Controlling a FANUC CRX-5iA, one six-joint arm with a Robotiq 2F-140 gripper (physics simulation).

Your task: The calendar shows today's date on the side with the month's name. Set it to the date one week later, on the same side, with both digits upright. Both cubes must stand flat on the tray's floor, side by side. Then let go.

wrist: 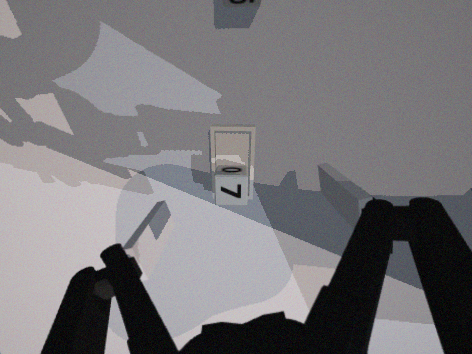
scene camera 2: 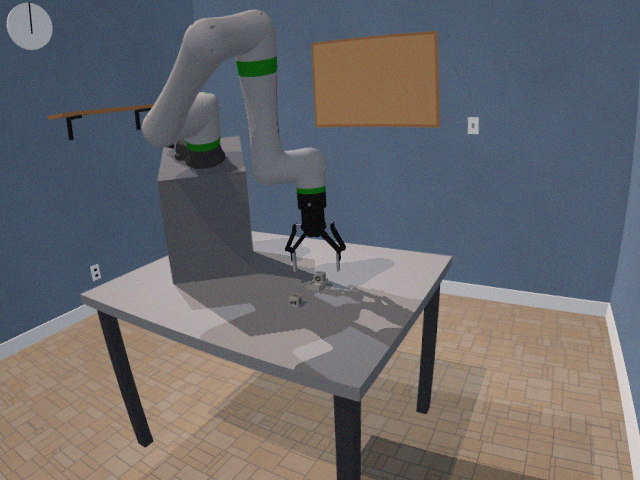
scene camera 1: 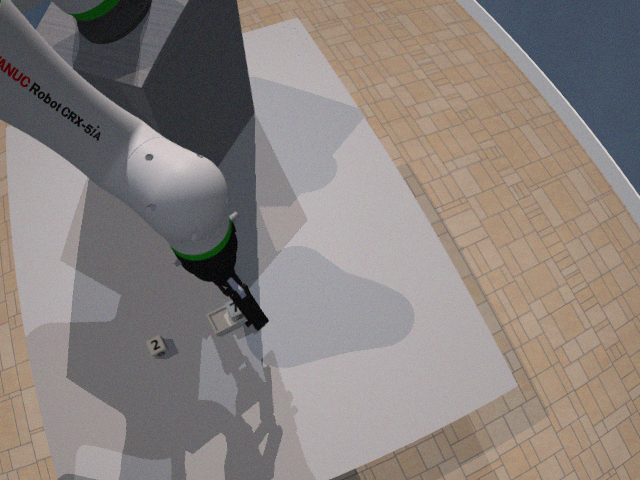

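Observation:
The small tray (scene camera 1: 211, 322) (scene camera 2: 321, 287) (wrist: 233, 128) stands on the table with one end free. A pale cube (scene camera 1: 234, 310) (scene camera 2: 320, 277) (wrist: 231, 189) is at its other end, 7 on top and 0 on the side toward the free end. The other cube (scene camera 1: 156, 346) (scene camera 2: 295, 300) (wrist: 234, 15) lies on the table apart from the tray, 2 on top; the wrist view's upper edge cuts it off. My gripper (scene camera 1: 257, 324) (scene camera 2: 316, 270) (wrist: 242, 196) is wide open and empty, above the tray with its fingers to either side. The month's name is not readable.
The white table (scene camera 1: 439, 335) (scene camera 2: 155, 310) carries the grey pedestal (scene camera 1: 206, 67) (scene camera 2: 206, 227) of the arm, beyond the tray in scene camera 1. The arm's shadows fall across the tray and table. A wall shelf (scene camera 2: 103, 111) and a cork board (scene camera 2: 376, 80) hang behind.

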